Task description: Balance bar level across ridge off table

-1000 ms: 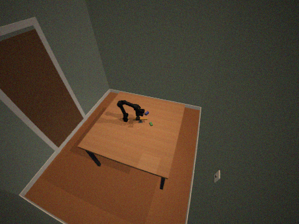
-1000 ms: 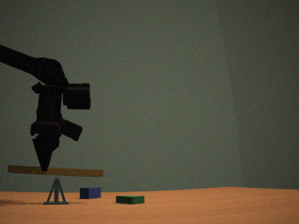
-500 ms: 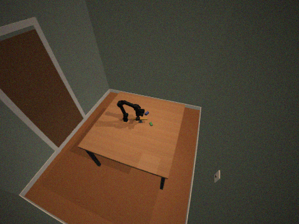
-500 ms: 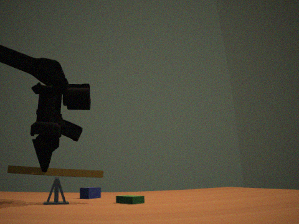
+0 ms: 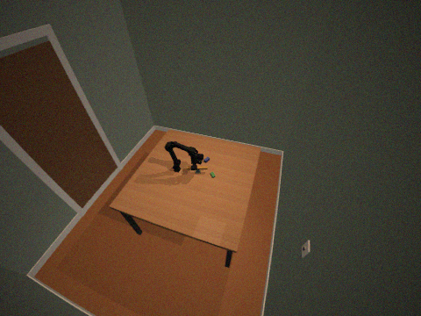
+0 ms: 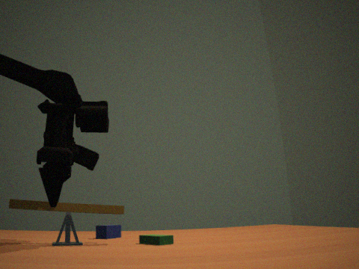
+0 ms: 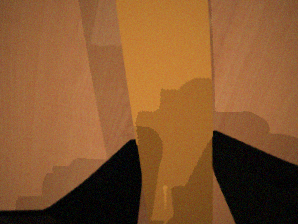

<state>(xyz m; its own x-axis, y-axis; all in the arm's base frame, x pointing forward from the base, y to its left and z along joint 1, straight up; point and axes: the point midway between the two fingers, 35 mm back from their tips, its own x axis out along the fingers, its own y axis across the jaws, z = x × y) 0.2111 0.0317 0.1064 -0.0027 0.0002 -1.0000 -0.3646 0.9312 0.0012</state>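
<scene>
The yellow bar is 3 cm ahead of my gripper tip and 1 cm to the left of it. The rest, counted from my gripper tip: blue block 6 cm ahead, 20 cm to the left, 6 cm below; then green block 20 cm ahead, 2 cm to the left, 6 cm below.
</scene>
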